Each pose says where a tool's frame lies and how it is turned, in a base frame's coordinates. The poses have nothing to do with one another.
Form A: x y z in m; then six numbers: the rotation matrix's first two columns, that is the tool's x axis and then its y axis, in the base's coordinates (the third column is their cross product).
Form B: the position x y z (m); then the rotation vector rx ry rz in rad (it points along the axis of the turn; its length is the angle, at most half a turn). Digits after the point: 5 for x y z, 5 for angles.
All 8 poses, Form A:
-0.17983 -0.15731 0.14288 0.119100 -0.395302 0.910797 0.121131 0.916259 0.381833
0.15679 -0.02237 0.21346 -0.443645 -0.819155 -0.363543 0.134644 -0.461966 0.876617
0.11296 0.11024 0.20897 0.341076 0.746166 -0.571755 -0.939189 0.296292 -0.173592
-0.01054 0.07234 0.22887 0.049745 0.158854 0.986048 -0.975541 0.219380 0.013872
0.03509 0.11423 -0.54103 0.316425 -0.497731 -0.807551 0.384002 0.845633 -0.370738
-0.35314 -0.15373 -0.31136 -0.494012 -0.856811 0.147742 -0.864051 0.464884 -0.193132
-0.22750 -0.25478 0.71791 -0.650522 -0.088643 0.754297 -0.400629 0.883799 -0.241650
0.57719 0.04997 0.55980 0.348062 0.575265 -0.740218 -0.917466 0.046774 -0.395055
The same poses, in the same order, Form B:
-0.17983 -0.15731 0.14288 0.23478 -1.40450 -0.38250
0.15679 -0.02237 0.21346 1.10192 -1.07282 -1.95843
0.11296 0.11024 0.20897 -0.53236 0.42299 1.16555
-0.01054 0.07234 0.22887 0.94527 -1.16179 1.09812
0.03509 0.11423 -0.54103 -0.11748 1.10583 -0.58213
-0.35314 -0.15373 -0.31136 1.56469 -2.66308 0.37843
-0.22750 -0.25478 0.71791 0.34986 -2.24872 0.50129
0.57719 0.04997 0.55980 -0.97062 0.43864 1.19575

